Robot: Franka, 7 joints.
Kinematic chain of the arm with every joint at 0, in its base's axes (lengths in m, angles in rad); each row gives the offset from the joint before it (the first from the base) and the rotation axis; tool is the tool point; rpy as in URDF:
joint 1: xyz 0 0 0.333 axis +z
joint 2: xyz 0 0 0 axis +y
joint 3: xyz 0 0 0.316 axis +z
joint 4: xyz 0.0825 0 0 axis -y
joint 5: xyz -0.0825 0 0.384 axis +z
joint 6: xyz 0 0 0 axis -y
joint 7: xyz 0.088 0 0 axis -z
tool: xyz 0 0 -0.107 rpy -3.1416 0 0
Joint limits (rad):
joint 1: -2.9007..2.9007
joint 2: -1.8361..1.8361
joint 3: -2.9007..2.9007
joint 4: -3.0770..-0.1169
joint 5: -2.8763..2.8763
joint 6: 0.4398..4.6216
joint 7: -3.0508..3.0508
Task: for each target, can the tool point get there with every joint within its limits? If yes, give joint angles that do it. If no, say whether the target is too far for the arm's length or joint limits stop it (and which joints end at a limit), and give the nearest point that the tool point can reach.
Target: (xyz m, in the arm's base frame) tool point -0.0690 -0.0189 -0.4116
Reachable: no: joint limits stop it (at a limit: joint 2) | nearest point -0.0981 -0.0269 -0.3288 | short by 0.088 m
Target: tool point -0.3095 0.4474 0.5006
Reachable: yes | joints -0.0026 0.0412 2.0183 -2.2259 2.2050 1.4718 -1.3767
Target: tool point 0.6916 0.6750 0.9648
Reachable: no: too far | nearest point 0.5139 0.5015 0.8024 | short by 0.297 m
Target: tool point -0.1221 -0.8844 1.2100
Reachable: no: too far | nearest point -0.0837 -0.6063 0.9342 | short by 0.394 m
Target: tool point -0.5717 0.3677 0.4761
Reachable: yes | joints 0.4507 -0.7092 1.8036 -1.6730 -1.7263 2.7289 1.1094
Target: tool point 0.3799 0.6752 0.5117
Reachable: yes | joints -1.4914 -0.8412 2.1795 -1.1133 -0.1996 2.2763 0.3344
